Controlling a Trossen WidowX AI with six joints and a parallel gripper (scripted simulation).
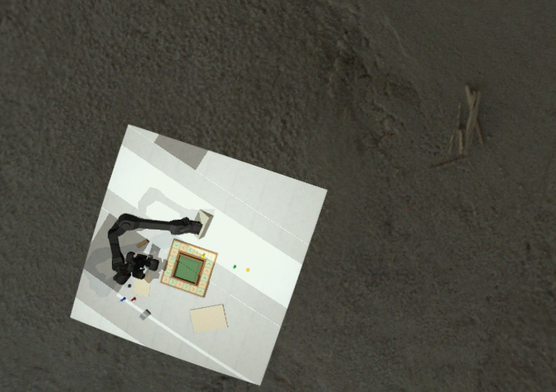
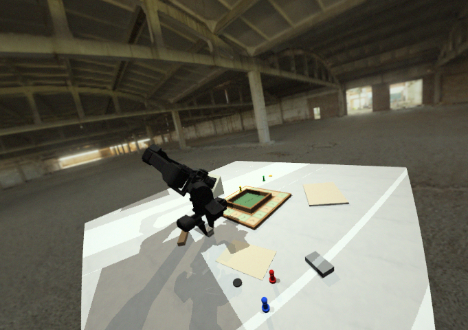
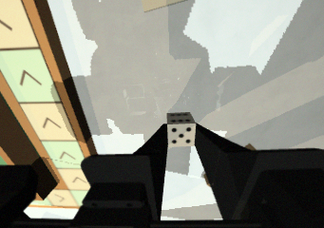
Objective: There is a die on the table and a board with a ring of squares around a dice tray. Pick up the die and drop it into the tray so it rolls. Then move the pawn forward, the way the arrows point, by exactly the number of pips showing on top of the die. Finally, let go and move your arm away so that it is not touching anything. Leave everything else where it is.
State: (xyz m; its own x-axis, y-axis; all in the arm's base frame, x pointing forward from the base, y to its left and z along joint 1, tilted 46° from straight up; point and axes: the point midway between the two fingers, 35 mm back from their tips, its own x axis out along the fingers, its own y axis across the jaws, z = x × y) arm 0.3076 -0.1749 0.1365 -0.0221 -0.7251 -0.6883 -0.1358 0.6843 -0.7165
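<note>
Right now the yellow pawn is 160 mm behind my gripper tip, 300 mm to the left of it and 20 mm above it. Round my gripper tip: white die right at my gripper tip; wooden block 60 mm behind, 80 mm to the right; cream sheet 180 mm ahead, 10 mm to the left, 10 mm below.
</note>
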